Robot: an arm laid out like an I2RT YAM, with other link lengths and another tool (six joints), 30 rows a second.
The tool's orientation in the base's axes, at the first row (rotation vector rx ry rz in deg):
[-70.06, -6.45, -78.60]
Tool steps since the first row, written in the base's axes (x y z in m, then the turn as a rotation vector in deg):
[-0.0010, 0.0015, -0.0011, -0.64, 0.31, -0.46]
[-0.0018, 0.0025, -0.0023, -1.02, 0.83, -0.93]
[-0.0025, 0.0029, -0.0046, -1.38, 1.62, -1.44]
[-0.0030, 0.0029, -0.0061, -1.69, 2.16, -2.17]
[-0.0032, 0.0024, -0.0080, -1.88, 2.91, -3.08]
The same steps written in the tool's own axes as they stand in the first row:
[-0.0020, -0.0005, 0.0000, -0.71, -0.31, -0.35]
[-0.0038, -0.0007, -0.0003, -1.49, -0.46, -0.41]
[-0.0058, 0.0000, -0.0014, -2.47, -0.65, -0.28]
[-0.0070, 0.0005, -0.0023, -3.42, -0.60, -0.40]
[-0.0080, 0.0016, -0.0036, -4.60, -0.42, -0.38]

